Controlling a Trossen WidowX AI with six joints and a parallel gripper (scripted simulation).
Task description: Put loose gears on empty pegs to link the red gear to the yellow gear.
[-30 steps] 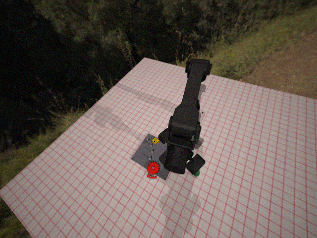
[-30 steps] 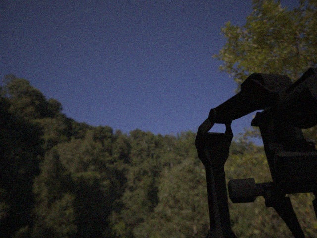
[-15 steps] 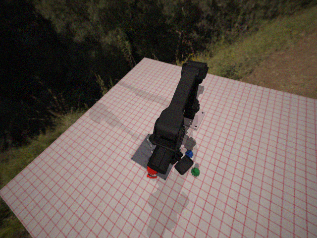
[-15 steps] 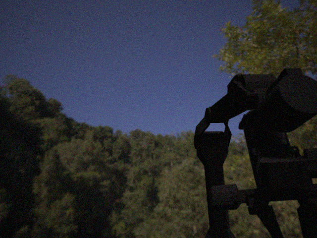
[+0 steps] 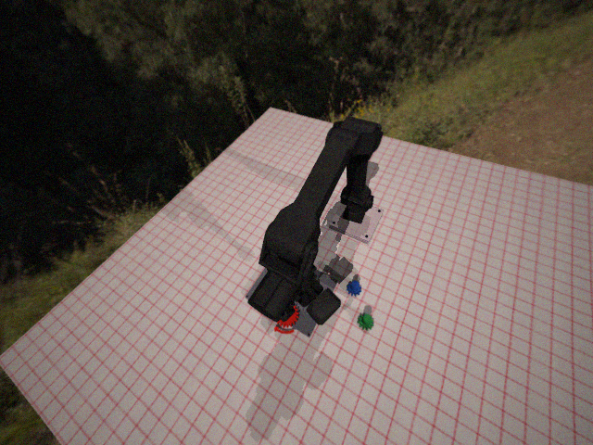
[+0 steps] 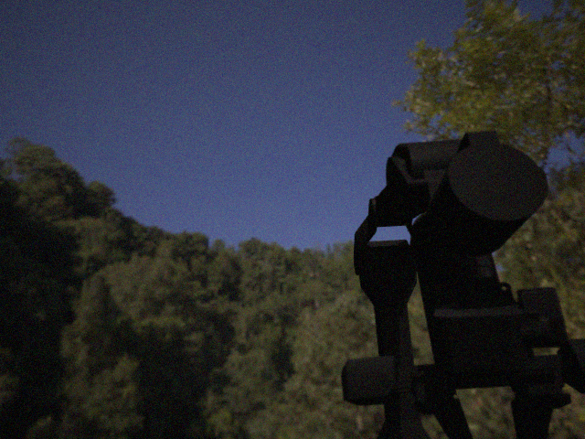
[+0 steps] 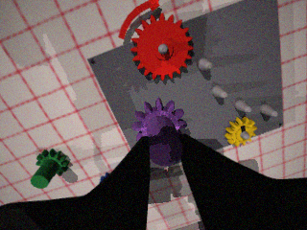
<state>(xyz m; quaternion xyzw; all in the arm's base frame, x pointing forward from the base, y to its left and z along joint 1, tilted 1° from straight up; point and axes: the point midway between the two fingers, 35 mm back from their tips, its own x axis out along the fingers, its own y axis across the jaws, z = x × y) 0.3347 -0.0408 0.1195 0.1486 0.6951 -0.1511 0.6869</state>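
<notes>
The red gear is 4 cm ahead of my gripper tip, 3 cm to the right of it and 9 cm below it. Also, from my gripper tip: yellow gear (10 cm behind, 8 cm to the right, 9 cm below); then purple gear (1 cm below); then blue gear (9 cm behind, 11 cm to the left, 9 cm below).
</notes>
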